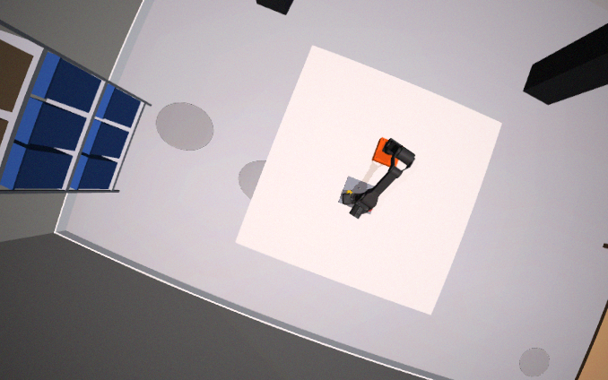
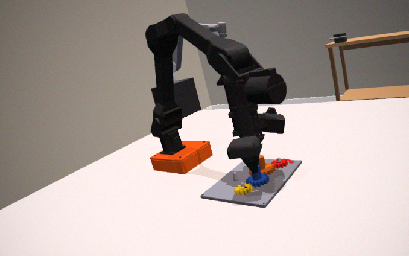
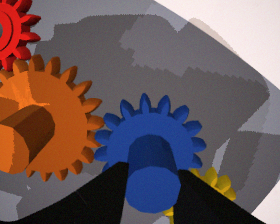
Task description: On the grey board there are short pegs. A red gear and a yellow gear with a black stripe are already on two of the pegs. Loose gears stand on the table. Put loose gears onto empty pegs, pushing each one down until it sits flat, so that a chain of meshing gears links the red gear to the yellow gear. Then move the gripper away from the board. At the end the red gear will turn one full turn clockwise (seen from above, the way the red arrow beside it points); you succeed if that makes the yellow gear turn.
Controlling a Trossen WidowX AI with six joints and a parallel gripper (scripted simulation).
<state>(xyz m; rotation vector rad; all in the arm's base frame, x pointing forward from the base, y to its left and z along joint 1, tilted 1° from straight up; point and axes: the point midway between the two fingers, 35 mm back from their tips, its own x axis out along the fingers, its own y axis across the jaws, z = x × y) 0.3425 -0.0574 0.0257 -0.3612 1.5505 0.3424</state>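
Now: gripper tip 1 cm above the blue gear. Round my gripper tip: yellow gear: 1 cm behind, 4 cm to the right, 2 cm below; then red gear: 1 cm ahead, 9 cm to the left, 2 cm below; then orange gear: 2 cm behind, 5 cm to the left, 1 cm below.
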